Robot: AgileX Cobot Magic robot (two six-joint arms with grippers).
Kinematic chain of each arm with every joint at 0, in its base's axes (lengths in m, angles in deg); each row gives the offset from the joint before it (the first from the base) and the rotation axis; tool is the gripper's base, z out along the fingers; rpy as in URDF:
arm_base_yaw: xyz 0 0 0.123 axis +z
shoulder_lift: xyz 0 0 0 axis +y
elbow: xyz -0.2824 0 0.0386 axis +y
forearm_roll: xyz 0.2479 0 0.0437 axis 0.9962 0 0.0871
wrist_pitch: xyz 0 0 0 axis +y
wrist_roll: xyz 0.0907 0 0.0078 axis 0.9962 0 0.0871
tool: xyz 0 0 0 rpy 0 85 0
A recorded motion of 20 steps. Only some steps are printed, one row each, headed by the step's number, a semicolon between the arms.
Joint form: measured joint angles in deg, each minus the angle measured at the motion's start. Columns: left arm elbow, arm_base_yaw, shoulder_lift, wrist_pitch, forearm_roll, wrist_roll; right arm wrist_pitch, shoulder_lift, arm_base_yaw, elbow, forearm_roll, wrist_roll.
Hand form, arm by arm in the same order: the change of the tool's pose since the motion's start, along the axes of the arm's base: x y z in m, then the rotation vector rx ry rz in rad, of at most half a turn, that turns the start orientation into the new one. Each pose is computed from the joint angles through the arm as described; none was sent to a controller.
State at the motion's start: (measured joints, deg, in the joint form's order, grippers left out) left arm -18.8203 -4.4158 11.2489 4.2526 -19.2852 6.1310; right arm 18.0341 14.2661 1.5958 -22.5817 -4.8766 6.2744
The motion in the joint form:
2: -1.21 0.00 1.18 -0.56 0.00 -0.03; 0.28 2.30 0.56 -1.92 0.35 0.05
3: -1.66 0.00 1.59 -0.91 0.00 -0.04; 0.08 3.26 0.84 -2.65 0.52 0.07
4: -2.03 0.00 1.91 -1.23 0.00 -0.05; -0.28 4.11 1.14 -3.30 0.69 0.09
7: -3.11 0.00 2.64 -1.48 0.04 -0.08; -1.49 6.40 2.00 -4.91 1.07 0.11
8: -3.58 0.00 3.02 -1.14 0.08 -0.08; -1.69 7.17 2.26 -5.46 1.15 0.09
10: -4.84 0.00 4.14 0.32 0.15 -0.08; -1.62 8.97 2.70 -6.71 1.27 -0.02
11: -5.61 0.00 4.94 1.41 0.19 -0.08; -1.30 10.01 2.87 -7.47 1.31 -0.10
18: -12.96 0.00 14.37 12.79 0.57 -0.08; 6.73 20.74 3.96 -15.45 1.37 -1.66
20: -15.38 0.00 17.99 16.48 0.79 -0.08; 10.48 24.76 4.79 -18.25 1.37 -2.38
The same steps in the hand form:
2: 0.0018 0.0002 0.0065 -0.0020 -0.0096 0.0031; 0.0049 0.0010 0.0079 0.0065 0.0117 0.0107
3: 0.0024 0.0003 0.0092 -0.0031 -0.0160 0.0050; 0.0072 0.0015 0.0112 0.0097 0.0124 0.0165
4: 0.0028 0.0004 0.0114 -0.0041 -0.0221 0.0068; 0.0093 0.0021 0.0144 0.0129 0.0097 0.0228
7: 0.0035 0.0005 0.0172 -0.0051 -0.0323 0.0082; 0.0155 0.0039 0.0225 0.0197 0.0009 0.0407
8: 0.0041 0.0003 0.0190 -0.0037 -0.0283 0.0065; 0.0176 0.0045 0.0249 0.0206 0.0014 0.0458
10: 0.0063 -0.0006 0.0228 0.0010 -0.0070 -0.0014; 0.0226 0.0056 0.0293 0.0203 0.0123 0.0539
11: 0.0082 -0.0013 0.0246 0.0045 0.0113 -0.0073; 0.0255 0.0060 0.0316 0.0191 0.0228 0.0567
18: 0.0330 -0.0089 0.0365 0.0413 0.2333 -0.0692; 0.0573 0.0102 0.0455 -0.0165 0.2097 0.0702
20: 0.0434 -0.0114 0.0388 0.0546 0.3145 -0.0887; 0.0698 0.0130 0.0470 -0.0354 0.2955 0.0835

